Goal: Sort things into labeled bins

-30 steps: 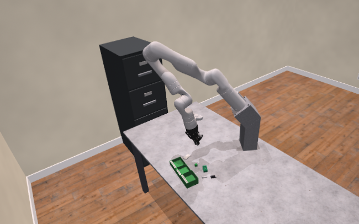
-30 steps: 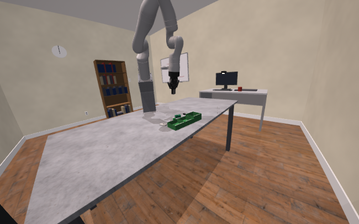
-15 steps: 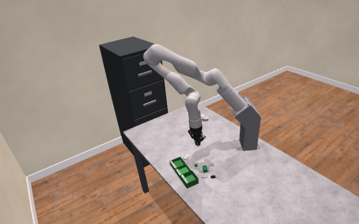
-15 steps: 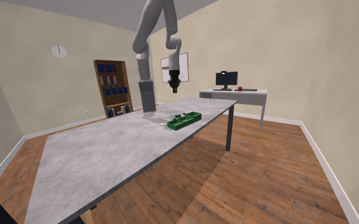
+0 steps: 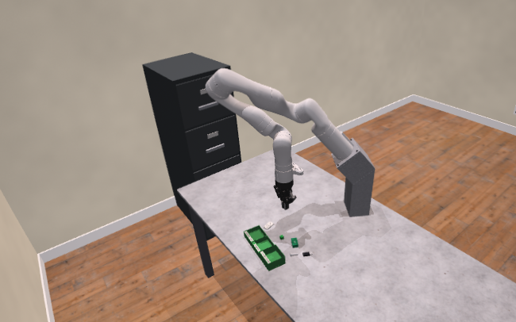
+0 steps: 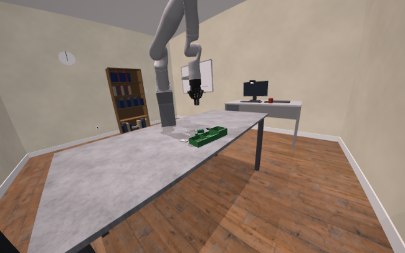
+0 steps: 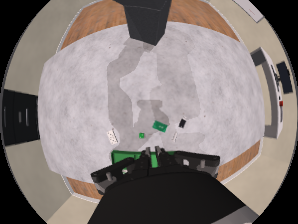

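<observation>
Right now my hand is 20 cm above the green bin row, 11 cm short of it and 5 cm to the left of it. From my hand the other things lie so: grey pin (21 cm below, 8 cm to the left, 5 cm ahead); small green cube (21 cm below, 3 cm to the right); black piece (22 cm below, 13 cm to the left).
</observation>
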